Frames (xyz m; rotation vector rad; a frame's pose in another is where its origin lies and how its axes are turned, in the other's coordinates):
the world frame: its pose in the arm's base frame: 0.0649 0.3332 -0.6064 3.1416 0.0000 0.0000
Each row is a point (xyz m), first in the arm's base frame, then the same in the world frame.
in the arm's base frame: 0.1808 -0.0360 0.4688
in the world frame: 0.1159 0.3692 -1.0752
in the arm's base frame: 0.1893 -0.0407 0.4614
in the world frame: 0.1244 0.3739 -1.0678
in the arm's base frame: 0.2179 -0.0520 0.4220
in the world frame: 0.1530 0.3852 -1.0284
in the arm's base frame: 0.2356 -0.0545 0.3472
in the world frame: 0.1707 0.3877 -0.9536
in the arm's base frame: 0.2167 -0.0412 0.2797
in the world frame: 0.1518 0.3744 -0.8861
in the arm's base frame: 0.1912 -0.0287 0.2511
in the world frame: 0.1263 0.3619 -0.8575
